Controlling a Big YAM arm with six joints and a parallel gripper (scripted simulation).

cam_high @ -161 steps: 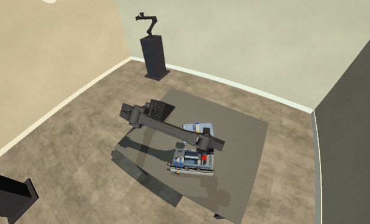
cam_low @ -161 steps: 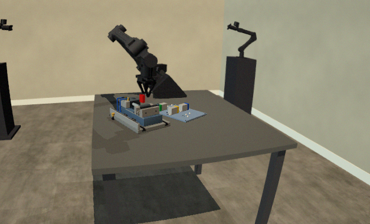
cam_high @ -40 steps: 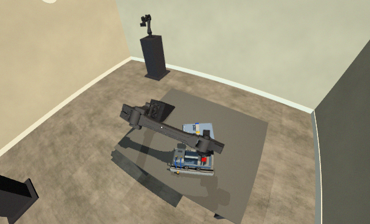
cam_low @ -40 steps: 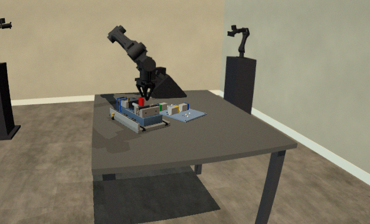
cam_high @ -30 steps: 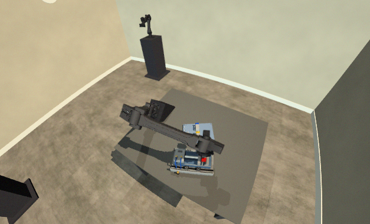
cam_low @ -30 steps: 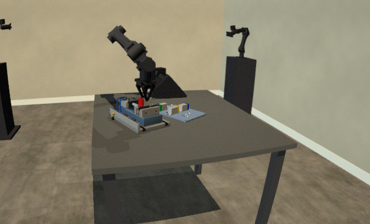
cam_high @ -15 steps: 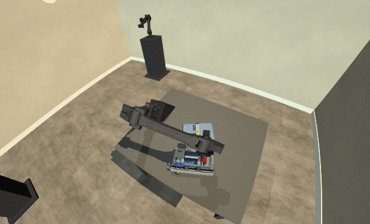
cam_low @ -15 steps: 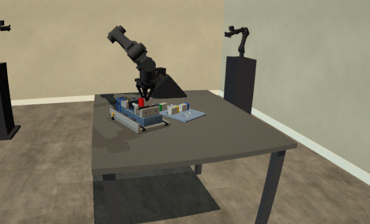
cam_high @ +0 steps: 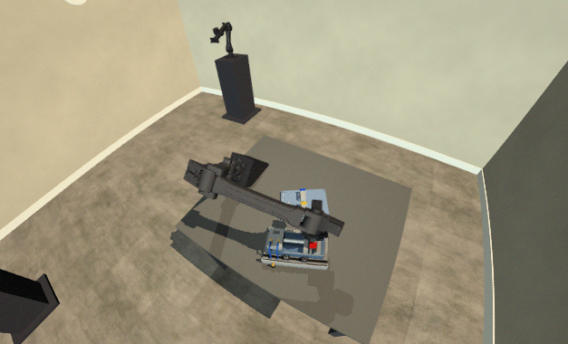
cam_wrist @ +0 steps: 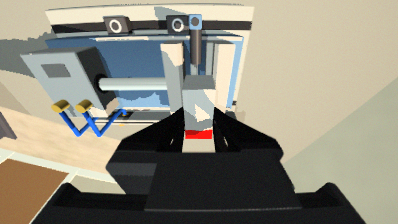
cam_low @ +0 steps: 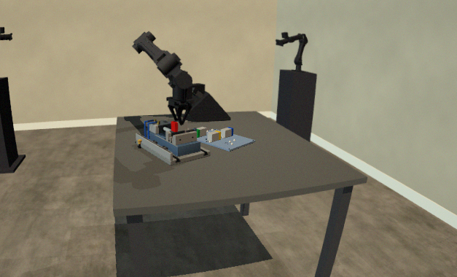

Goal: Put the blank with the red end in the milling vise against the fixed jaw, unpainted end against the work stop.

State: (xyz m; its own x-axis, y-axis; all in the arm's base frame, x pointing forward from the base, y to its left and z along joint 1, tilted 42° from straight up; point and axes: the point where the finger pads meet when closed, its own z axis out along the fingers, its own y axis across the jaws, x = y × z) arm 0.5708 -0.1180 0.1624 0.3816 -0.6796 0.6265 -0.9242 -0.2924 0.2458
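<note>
Now: the grey bar with red end 2 cm below my hand. From my hand the other things lie so: fixed jaw 6 cm below, 2 cm to the left, 2 cm ahead; moving jaw 6 cm below, 3 cm behind; work stop rod 5 cm to the left, 5 cm below, 2 cm behind.
</note>
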